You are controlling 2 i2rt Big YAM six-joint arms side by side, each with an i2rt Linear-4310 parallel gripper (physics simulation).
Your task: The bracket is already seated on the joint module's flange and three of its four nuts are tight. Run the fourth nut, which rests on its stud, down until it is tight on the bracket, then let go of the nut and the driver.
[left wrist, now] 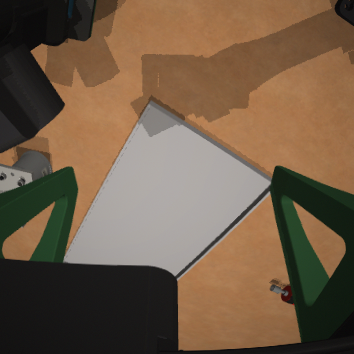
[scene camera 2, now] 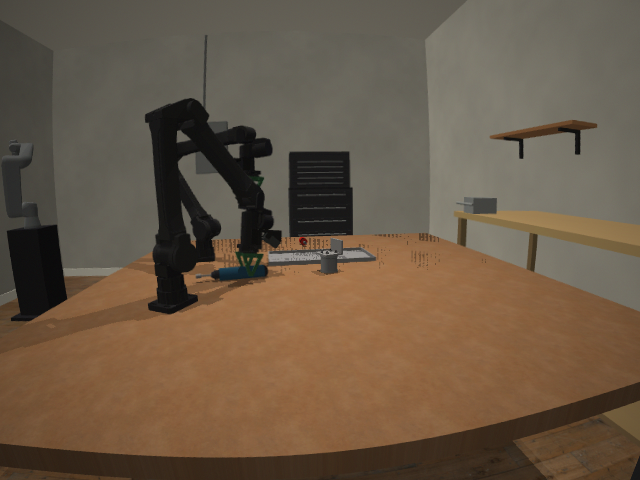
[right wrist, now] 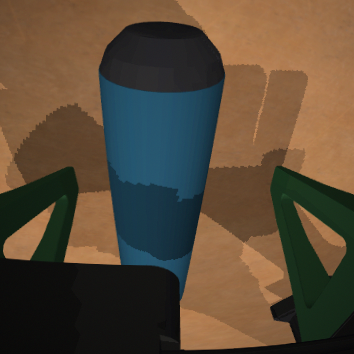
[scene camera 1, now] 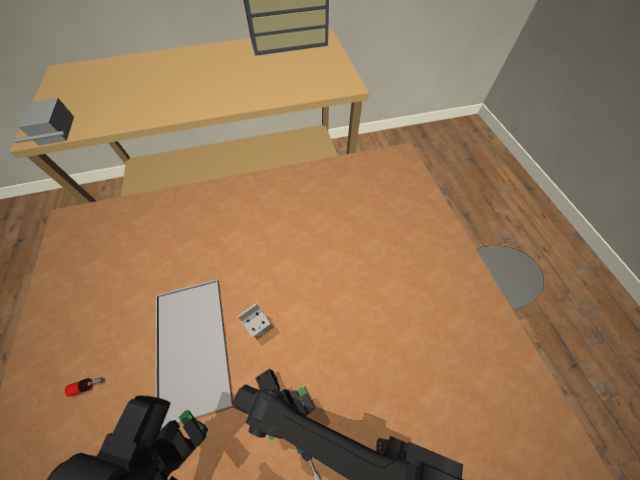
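Where they show: left gripper, fingertip midpoint: (left wrist: 173, 176) (scene camera 1: 188, 447); right gripper, fingertip midpoint: (scene camera 2: 248, 274) (right wrist: 174, 177); left arm's base, link origin: (scene camera 2: 205, 259); right arm's base, link origin: (scene camera 2: 173, 305).
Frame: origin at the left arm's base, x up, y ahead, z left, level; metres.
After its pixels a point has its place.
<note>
The pale bracket (scene camera 1: 255, 321) @[z -0.353, x 0.066, y 0.445 m] (scene camera 2: 337, 245) @[z -0.356, x 0.089, y 0.475 m] (left wrist: 10, 178) @[z -0.362, x 0.066, y 0.430 m] sits on the grey joint module (scene camera 2: 328, 264) @[z -0.380, x 0.030, y 0.434 m] (left wrist: 39, 162) @[z -0.340, x 0.017, y 0.419 m], which stands upright. Several dark nuts or studs show on the bracket; which nut is loose is too small to tell. A blue driver (scene camera 1: 300, 451) @[z -0.358, x 0.037, y 0.068 m] (scene camera 2: 232, 272) @[z -0.387, x 0.028, y 0.109 m] (right wrist: 159, 130) @[z -0.359, x 0.041, y 0.202 m] lies on the table, its black butt end toward the module. My right gripper (scene camera 1: 286, 414) @[z -0.373, x 0.014, y 0.160 m] (scene camera 2: 250, 269) @[z -0.373, x 0.014, y 0.160 m] (right wrist: 174, 177) @[z -0.373, x 0.014, y 0.160 m] is open over the driver's handle, a finger on each side, not gripping it. My left gripper (scene camera 1: 194, 423) (scene camera 2: 256, 181) (left wrist: 173, 176) @[z -0.166, x 0.254, y 0.186 m] is open and empty, high above the tray's near end.
A shallow grey tray (scene camera 1: 188, 346) @[z -0.117, x 0.004, y 0.474 m] (scene camera 2: 289, 256) @[z -0.080, x 0.004, y 0.356 m] (left wrist: 170, 200) @[z -0.118, x 0.004, y 0.389 m] lies beside the module. A red-handled tool (scene camera 1: 78, 387) @[z 0.204, x 0.034, y 0.478 m] (scene camera 2: 302, 240) @[z 0.187, x 0.024, y 0.474 m] (left wrist: 287, 294) @[z 0.185, x 0.023, y 0.478 m] lies beyond the tray, at the left in scene camera 1. The right arm reaches across the near part of the table (scene camera 1: 361, 258) @[z -0.796, x 0.000, y 0.535 m].
</note>
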